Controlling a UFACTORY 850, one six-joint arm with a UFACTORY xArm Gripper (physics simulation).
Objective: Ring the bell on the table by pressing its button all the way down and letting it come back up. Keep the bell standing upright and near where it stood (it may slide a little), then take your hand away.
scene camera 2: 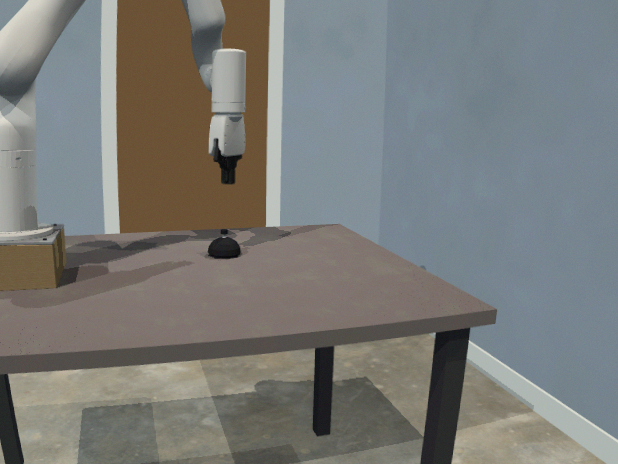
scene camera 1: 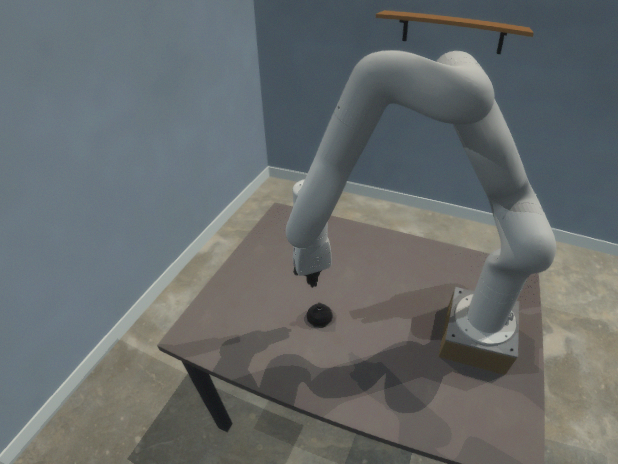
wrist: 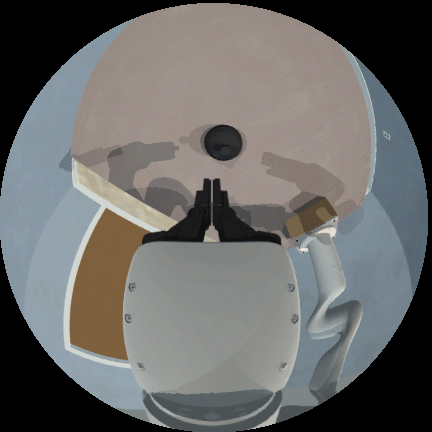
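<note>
The bell is a small black dome that stands upright on the brown table. Its small dark button sticks up from the top of the dome. My gripper is shut, with its fingertips together and nothing between them. It points down and hangs above the bell, with a clear gap between the fingertips and the button. In the wrist view the bell lies a little ahead of the fingertips and slightly to the right.
The arm's base stands on a wooden block on the table, to the right of the bell in scene camera 1. A wooden shelf hangs on the back wall. A brown door is in the wall. Arm shadows cross the table.
</note>
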